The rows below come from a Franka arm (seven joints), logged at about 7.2 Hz.
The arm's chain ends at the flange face. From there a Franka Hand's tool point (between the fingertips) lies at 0.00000 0.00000 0.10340 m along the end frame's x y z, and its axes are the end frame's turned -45 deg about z.
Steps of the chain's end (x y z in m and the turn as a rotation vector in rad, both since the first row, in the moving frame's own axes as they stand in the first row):
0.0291, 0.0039, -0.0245, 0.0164, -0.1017, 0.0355
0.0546, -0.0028, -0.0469, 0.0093, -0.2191, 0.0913
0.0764, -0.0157, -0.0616, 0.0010, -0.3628, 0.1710
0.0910, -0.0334, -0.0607, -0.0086, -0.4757, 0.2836
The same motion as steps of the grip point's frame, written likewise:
0.0117, 0.0146, -0.0250, 0.0835, -0.0603, 0.0355
0.0262, 0.0194, -0.0494, 0.1615, -0.1484, 0.0913
0.0416, 0.0148, -0.0683, 0.2572, -0.2558, 0.1710
0.0591, 0.0034, -0.0721, 0.3303, -0.3425, 0.2836

